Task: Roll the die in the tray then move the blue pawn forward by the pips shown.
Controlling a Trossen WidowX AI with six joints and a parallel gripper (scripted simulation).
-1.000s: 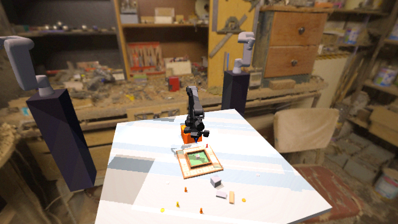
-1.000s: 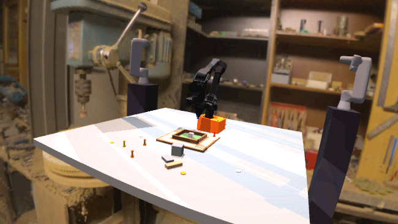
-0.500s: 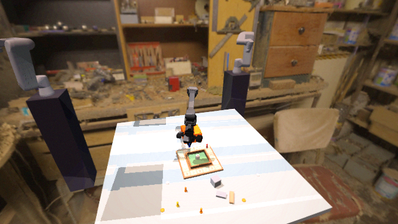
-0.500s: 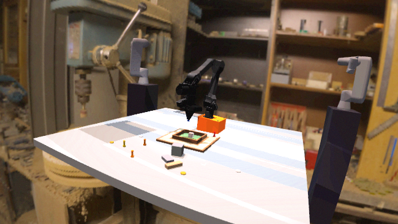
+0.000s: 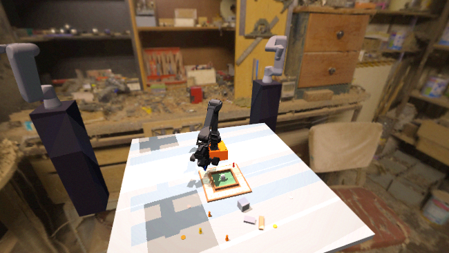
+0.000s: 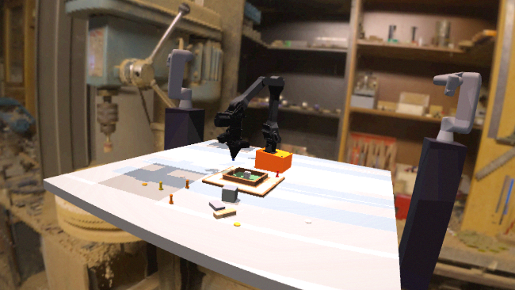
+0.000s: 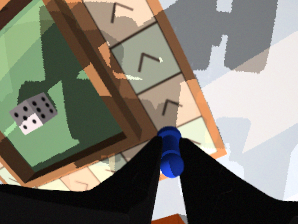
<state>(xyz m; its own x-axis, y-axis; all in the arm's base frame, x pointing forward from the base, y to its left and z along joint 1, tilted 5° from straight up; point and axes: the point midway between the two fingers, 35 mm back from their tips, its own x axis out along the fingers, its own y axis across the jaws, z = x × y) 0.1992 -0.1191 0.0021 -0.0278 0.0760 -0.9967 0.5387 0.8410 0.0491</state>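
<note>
Right now my gripper tip is 11 cm to the right of the die, 6 cm short of it and 5 cm above it. The rest, counted from my gripper tip: green tray floor: 11 cm to the left, 7 cm below, 7 cm ahead; red pawn: 22 cm to the left, 5 cm below, 4 cm behind; blue pawn: 1 cm above.
</note>
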